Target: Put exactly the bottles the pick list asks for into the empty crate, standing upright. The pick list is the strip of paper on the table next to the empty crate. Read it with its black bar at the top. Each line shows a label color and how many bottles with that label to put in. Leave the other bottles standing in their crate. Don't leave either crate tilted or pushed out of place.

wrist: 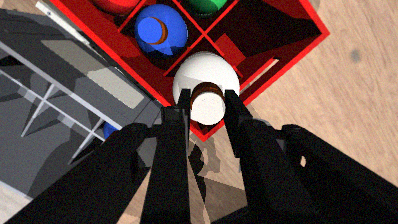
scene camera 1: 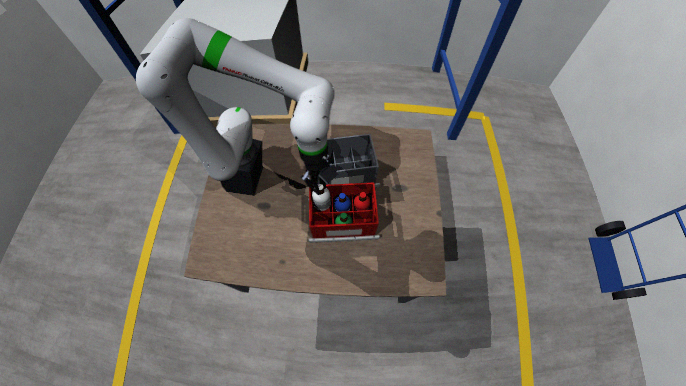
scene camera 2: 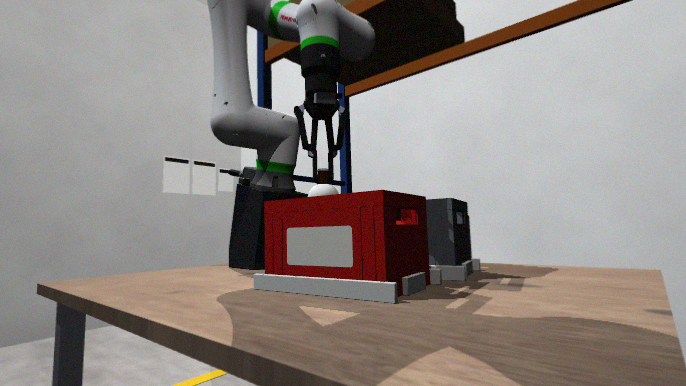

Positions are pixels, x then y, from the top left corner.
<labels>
A dark grey crate shows in the wrist view, in scene camera 1 and in scene camera 2 [448, 236]. One and the same spot on the dark grey crate: [wrist: 49, 61] is [scene camera 1: 356, 172].
</labels>
